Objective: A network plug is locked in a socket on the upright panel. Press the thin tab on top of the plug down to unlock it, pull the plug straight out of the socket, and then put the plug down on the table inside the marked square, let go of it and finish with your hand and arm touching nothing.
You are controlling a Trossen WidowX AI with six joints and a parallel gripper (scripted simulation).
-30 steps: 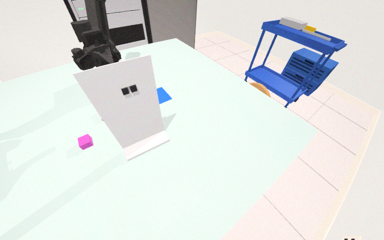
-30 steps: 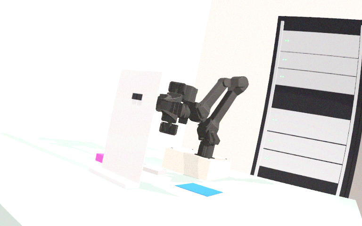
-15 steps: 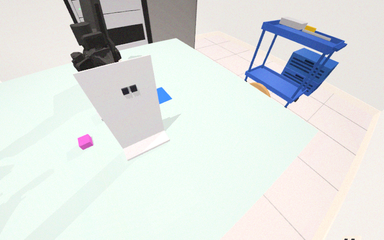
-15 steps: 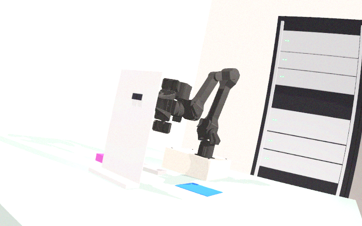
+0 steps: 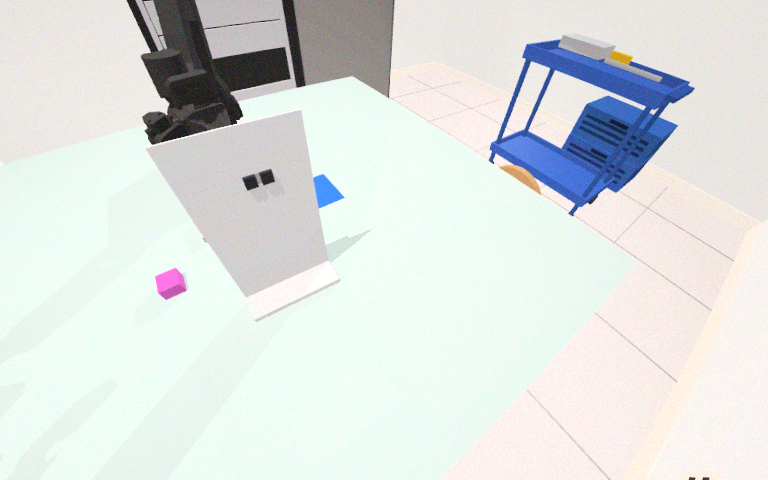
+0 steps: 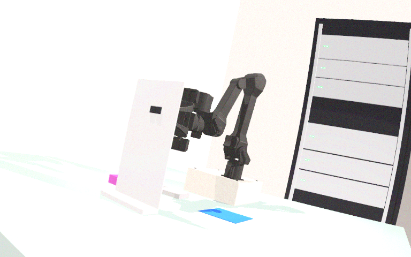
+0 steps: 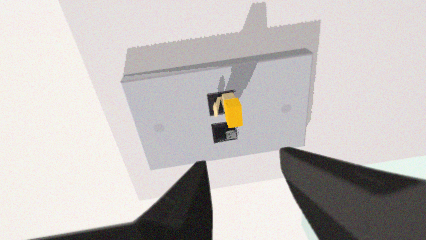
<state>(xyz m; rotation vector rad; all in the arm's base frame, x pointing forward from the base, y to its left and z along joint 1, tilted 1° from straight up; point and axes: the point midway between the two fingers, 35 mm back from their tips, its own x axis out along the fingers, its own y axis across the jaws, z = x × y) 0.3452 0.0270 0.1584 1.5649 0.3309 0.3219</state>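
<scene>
Right now my gripper tip is 60 mm short of the network plug and 10 mm to the right of it. The rest, counted from my gripper tip: blue marked square 180 mm behind, 120 mm to the left, 250 mm below; then white upright panel 80 mm ahead, 20 mm to the left, 100 mm below.
</scene>
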